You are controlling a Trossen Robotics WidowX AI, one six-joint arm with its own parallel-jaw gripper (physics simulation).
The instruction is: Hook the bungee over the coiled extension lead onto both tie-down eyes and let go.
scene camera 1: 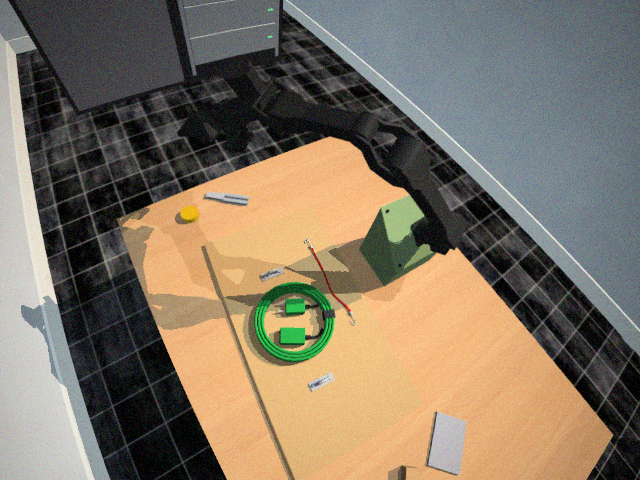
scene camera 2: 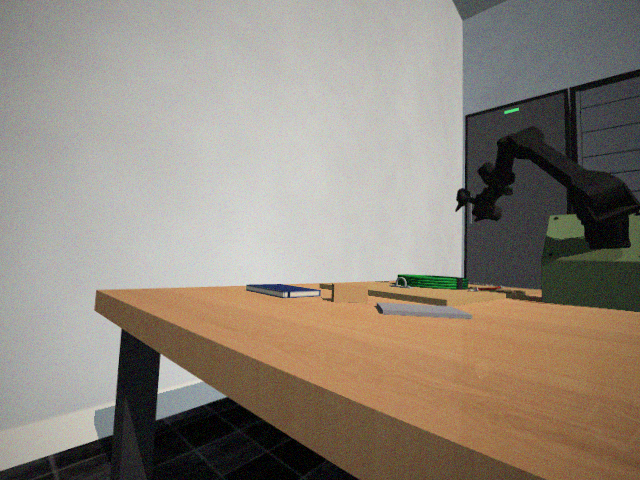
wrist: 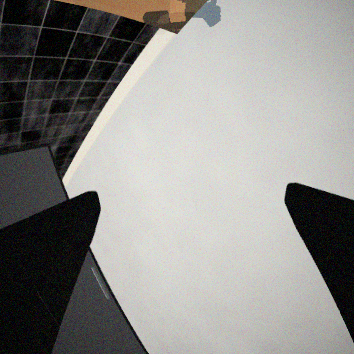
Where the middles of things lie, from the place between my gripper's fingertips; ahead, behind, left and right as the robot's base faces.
The green coiled extension lead (scene camera 1: 288, 335) lies 440 mm to the left of my hand, 260 mm below it and 20 mm behind it. The rest, counted from my hand: grey plate (scene camera 1: 447, 443) 890 mm to the left, 290 mm below, 170 mm behind.
